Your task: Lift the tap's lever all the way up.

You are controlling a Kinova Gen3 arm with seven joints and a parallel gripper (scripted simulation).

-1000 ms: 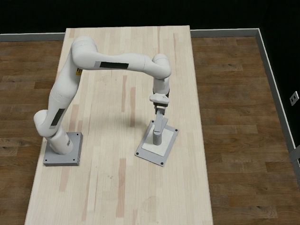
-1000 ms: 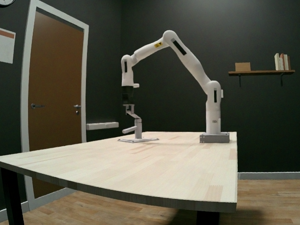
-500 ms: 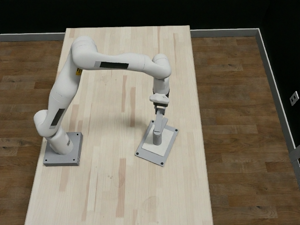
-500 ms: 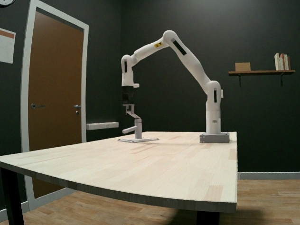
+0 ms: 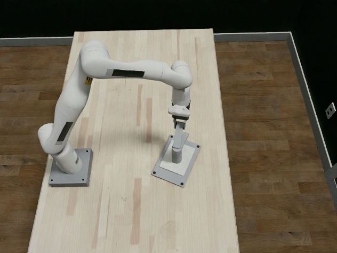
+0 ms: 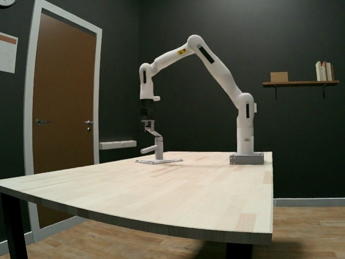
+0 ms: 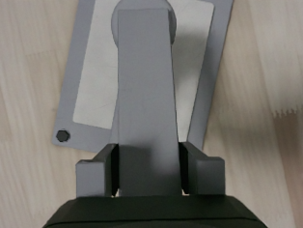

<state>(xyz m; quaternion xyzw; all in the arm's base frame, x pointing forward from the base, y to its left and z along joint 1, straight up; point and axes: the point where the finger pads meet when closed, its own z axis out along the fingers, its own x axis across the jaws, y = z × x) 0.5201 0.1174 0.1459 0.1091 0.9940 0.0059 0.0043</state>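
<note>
Right now my hand is 40 mm to the left of the lever, 20 mm above it and 10 mm past it. From my hand the other things lie so: base plate (190 mm below, 90 mm to the right, 20 mm behind); tap (70 mm below, 60 mm to the right, 10 mm behind).
</note>
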